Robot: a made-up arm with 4 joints. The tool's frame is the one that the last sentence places. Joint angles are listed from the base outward.
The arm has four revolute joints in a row. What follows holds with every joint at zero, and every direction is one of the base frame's.
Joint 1 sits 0.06 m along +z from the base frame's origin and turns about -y.
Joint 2 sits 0.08 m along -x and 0.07 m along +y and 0.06 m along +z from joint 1 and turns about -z.
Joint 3 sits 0.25 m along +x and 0.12 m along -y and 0.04 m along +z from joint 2 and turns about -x.
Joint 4 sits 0.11 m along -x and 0.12 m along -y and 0.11 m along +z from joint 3 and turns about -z.
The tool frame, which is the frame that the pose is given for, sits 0.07 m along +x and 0.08 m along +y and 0.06 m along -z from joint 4; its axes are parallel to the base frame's.
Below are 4 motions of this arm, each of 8 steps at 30 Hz.
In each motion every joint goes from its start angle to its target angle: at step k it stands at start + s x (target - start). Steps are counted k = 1, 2, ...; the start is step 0. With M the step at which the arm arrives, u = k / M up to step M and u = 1 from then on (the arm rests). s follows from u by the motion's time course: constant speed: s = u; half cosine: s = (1 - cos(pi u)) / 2; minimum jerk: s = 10 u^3 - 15 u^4 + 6 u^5.
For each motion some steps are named. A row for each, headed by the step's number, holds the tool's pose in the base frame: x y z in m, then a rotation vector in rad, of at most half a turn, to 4 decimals.
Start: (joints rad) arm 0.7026 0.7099 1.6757 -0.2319
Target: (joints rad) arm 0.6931 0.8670 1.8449 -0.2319
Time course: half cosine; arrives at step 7
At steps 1, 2, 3, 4, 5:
1: -0.0634 -0.1055 0.1638 -1.2533 0.2161 -0.8354
2: -0.0652 -0.1073 0.1607 -1.2596 0.2480 -0.8489
3: -0.0678 -0.1098 0.1561 -1.2682 0.2947 -0.8674
4: -0.0708 -0.1124 0.1509 -1.2771 0.3474 -0.8865
5: -0.0736 -0.1146 0.1461 -1.2846 0.3955 -0.9024

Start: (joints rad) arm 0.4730 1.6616 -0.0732 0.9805
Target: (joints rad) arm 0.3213 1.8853 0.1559 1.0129
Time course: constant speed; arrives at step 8
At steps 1, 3, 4, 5, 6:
1: -0.3897 -0.1433 0.0300 0.6604 -0.1645 -2.6025
3: -0.4025 -0.1273 0.0480 0.5505 -0.1095 -2.6880
4: -0.4081 -0.1192 0.0575 0.4941 -0.0811 -2.7289
5: -0.4132 -0.1111 0.0673 0.4366 -0.0521 -2.7686
6: -0.4177 -0.1028 0.0774 0.3781 -0.0226 -2.8070

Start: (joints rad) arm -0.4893 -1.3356 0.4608 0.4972
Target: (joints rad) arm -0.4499 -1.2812 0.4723 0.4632
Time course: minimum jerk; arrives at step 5
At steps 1, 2, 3, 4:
1: 0.2120 0.2622 0.1533 -0.0829 0.0799 0.8624
2: 0.2123 0.2590 0.1545 -0.0944 0.0716 0.8582
3: 0.2128 0.2544 0.1563 -0.1106 0.0601 0.8521
4: 0.2130 0.2511 0.1576 -0.1221 0.0520 0.8476

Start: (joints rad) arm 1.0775 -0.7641 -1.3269 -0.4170
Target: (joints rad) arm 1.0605 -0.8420 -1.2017 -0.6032
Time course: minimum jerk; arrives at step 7
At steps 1, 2, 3, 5, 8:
1: -0.0058 0.0640 0.2485 0.6763 -0.5641 1.5881
2: -0.0075 0.0647 0.2477 0.6535 -0.5698 1.6105
3: -0.0105 0.0660 0.2463 0.6113 -0.5791 1.6521
5: -0.0165 0.0685 0.2427 0.5176 -0.5951 1.7447
8: -0.0182 0.0692 0.2416 0.4895 -0.5987 1.7726

